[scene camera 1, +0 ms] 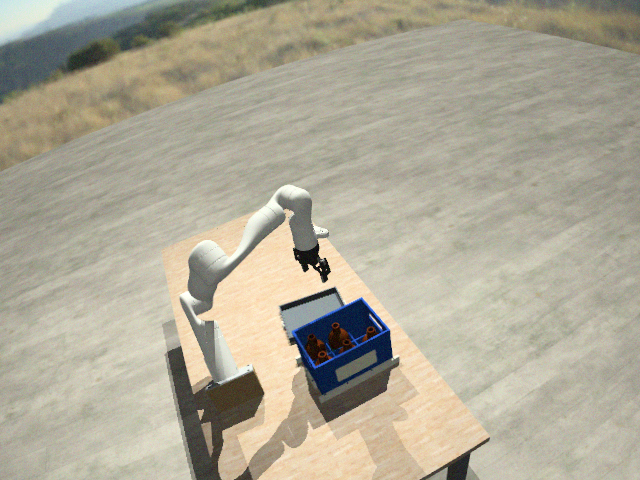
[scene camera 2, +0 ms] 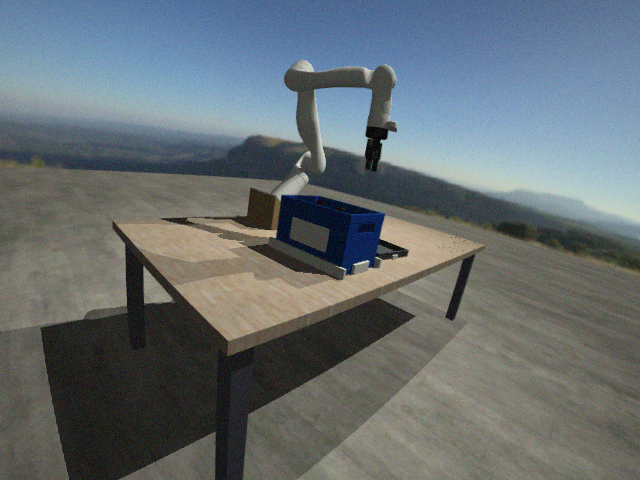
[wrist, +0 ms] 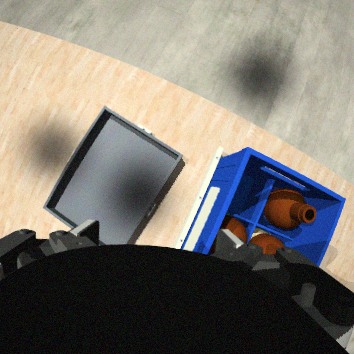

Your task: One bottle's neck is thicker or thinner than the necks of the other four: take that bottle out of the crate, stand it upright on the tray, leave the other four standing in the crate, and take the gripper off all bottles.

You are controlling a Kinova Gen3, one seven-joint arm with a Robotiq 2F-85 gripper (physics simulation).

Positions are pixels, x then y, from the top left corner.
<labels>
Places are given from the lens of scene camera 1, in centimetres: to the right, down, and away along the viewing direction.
dark grey tray (scene camera 1: 295,314): -10, 30, 174
</labels>
